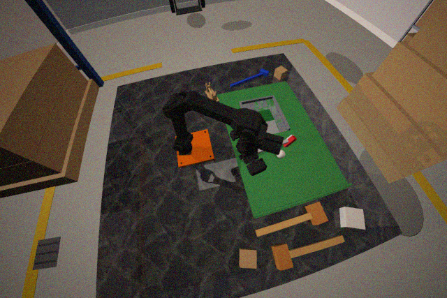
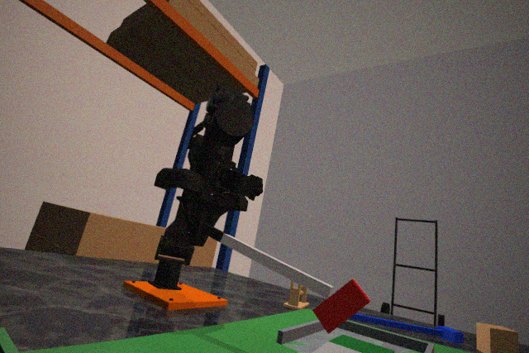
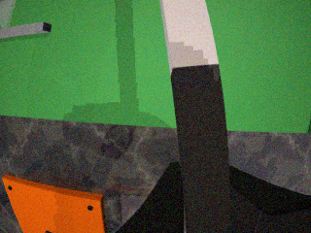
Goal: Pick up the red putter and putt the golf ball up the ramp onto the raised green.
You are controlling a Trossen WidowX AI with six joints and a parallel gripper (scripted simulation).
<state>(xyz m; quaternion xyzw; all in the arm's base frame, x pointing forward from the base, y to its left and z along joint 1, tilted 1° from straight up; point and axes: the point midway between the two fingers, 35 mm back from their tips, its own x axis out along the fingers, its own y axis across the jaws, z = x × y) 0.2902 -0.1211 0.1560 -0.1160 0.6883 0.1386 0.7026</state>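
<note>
The red putter lies 11 cm ahead of my gripper tip and 5 cm to the left of it. Also, from my gripper tip: green mat: 19 cm ahead, 18 cm to the left, 14 cm below; then white golf ball: 19 cm ahead, 5 cm to the left, 11 cm below; then tan stand: 15 cm behind, 49 cm to the left, 10 cm below.
</note>
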